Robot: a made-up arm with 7 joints. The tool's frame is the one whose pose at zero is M.
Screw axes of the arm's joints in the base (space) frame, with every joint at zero. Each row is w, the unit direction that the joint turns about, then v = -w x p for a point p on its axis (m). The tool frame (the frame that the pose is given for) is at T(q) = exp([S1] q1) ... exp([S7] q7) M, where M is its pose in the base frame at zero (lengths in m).
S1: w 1 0 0 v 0 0.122 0
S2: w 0 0 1 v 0.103 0.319 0
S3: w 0 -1 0 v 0.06 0 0.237
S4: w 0 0 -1 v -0.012 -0.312 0
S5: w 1 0 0 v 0 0.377 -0.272
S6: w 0 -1 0 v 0.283 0 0.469
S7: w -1 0 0 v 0 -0.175 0.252
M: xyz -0.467 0.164 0.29 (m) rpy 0 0 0 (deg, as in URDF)
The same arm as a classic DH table. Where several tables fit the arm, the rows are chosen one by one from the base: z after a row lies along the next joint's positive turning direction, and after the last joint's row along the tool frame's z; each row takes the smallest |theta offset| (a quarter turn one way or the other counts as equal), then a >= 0, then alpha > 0; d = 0 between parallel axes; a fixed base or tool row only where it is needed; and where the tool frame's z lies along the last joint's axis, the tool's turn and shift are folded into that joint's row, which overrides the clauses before.
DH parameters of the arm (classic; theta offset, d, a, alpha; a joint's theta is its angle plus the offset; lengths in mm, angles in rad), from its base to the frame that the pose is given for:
base (fixed): 1.5708 122 0 1.5708
joint 1: 0 -319 103 -1.5708
joint 2: -1.5708 -62 82 1.5708
joint 3: 0 91 -75 1.5708
joint 4: -1.5708 -317 260 -1.5708
joint 5: -1.5708 -157 94 1.5708
joint 6: 0 20 108 1.5708
joint 7: 1.5708 -2 88 -1.5708
tool (fixed): 1.5708 115 0 0

